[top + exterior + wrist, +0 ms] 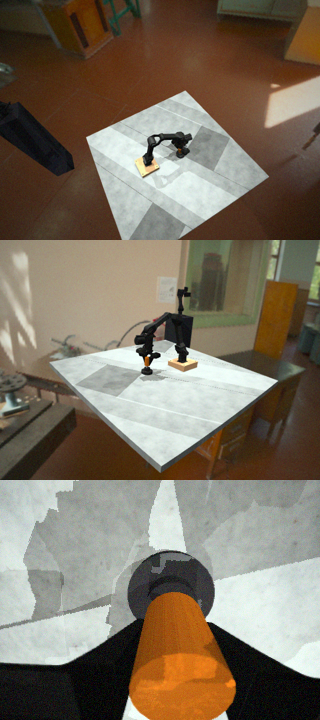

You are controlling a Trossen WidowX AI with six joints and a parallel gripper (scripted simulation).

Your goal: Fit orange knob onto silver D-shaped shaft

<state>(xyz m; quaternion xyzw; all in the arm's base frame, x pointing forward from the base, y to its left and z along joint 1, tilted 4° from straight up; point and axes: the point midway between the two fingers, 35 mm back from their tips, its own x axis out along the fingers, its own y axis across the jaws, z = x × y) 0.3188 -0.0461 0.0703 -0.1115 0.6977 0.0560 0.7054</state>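
My gripper tip is now 3 cm below the orange knob. Round my gripper tip: dark round pedestal 4 cm below.
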